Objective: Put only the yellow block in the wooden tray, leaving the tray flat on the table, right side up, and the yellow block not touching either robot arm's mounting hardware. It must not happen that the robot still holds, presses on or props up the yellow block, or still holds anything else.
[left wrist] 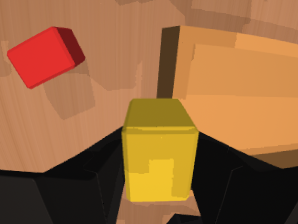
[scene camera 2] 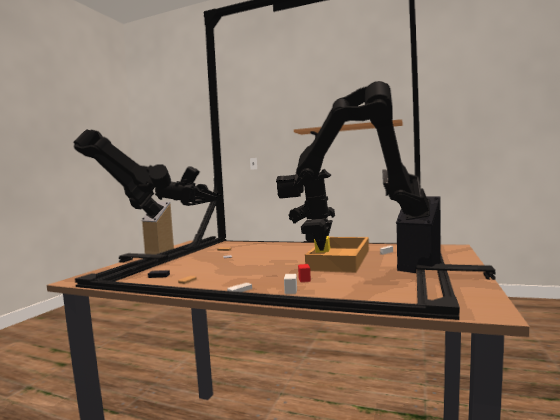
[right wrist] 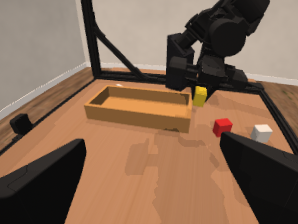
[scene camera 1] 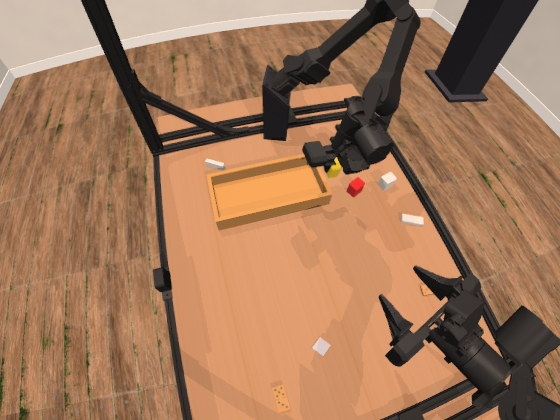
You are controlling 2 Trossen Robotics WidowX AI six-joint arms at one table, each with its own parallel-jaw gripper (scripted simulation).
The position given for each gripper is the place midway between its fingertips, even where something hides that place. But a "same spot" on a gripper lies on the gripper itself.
Labels:
left gripper: left wrist; scene camera 2 322,248; right wrist; scene camera 1 330,170
right gripper: scene camera 2; right wrist; scene camera 1 397,280; not seen in the left wrist view (out of frame)
wooden tray: left wrist 235,95; scene camera 2 344,256; right wrist 133,106; scene camera 1 257,192
same spot on right gripper: [right wrist: 50,182] = [scene camera 2: 212,194]
same spot on left gripper: [left wrist: 95,179] = [right wrist: 211,87]

